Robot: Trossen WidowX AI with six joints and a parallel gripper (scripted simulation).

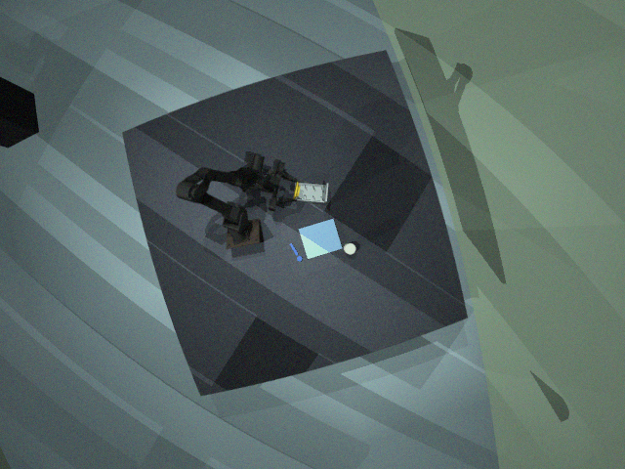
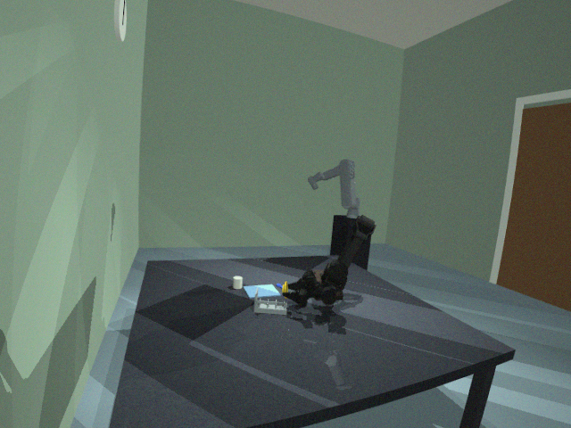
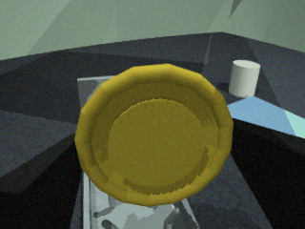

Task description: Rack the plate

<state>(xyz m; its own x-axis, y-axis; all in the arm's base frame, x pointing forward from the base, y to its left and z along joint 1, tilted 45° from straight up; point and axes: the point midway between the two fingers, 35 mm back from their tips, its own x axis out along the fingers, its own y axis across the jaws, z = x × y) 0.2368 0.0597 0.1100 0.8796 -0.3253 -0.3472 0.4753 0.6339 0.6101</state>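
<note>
Right now my gripper tip is 5 cm short of the dish rack, 1 cm to the left of it and 7 cm above it. Round my gripper tip: yellow plate (1 cm behind); blue spoon (8 cm behind, 24 cm to the right, 9 cm below); mat (3 cm ahead, 20 cm to the right, 9 cm below).
</note>
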